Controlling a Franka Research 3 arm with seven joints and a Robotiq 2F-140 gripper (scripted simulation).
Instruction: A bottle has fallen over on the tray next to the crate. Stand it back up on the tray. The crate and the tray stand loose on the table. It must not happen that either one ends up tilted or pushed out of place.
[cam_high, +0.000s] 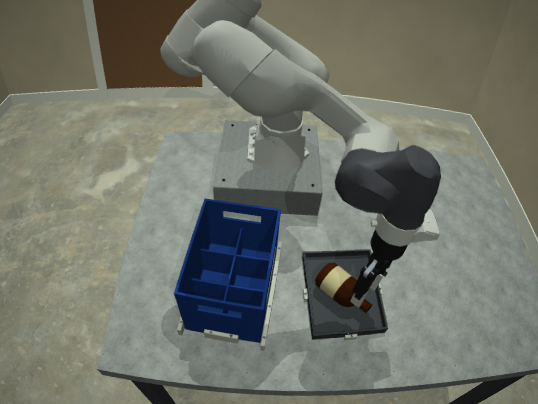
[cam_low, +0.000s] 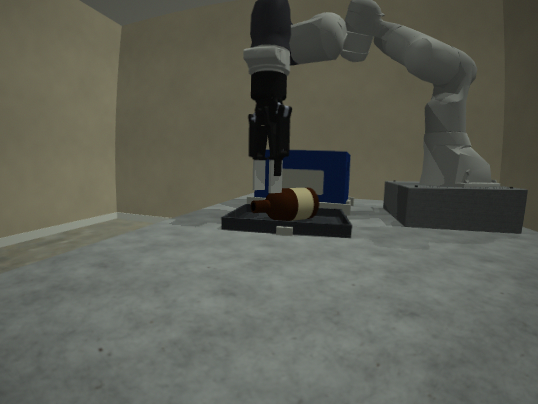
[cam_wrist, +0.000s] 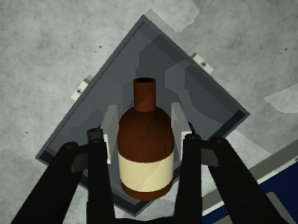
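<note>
The brown bottle lies 6 cm below my hand, 4 cm behind it and 3 cm to the right of it. From my hand the other things lie so: blue crate (30 cm to the right, 11 cm behind, 2 cm below); dark grey tray (9 cm below, 5 cm behind, 2 cm to the right).
</note>
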